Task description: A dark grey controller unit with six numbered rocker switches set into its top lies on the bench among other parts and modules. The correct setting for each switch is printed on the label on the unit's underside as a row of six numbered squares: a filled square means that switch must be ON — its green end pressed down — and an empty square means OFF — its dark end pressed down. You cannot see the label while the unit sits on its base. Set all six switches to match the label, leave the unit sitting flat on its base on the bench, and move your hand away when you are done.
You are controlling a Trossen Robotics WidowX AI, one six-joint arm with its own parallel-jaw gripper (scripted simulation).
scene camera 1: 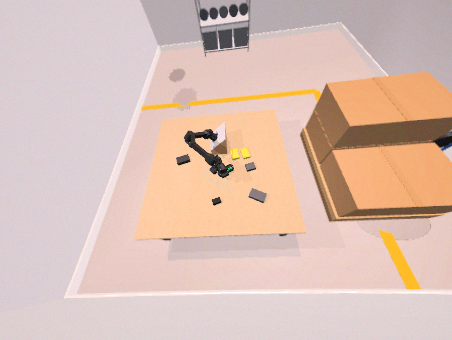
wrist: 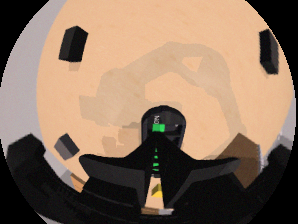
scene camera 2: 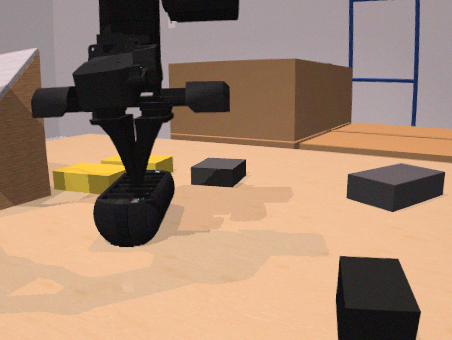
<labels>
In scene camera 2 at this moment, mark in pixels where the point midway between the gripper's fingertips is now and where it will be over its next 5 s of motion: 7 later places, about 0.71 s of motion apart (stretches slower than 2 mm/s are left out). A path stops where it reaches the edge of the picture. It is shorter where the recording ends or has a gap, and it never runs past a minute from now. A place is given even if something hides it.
The gripper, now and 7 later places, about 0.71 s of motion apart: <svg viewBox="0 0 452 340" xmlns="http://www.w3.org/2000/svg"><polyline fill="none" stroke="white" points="137,185 137,203 136,155 134,150 101,174 103,203 104,214 123,215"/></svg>
</labels>
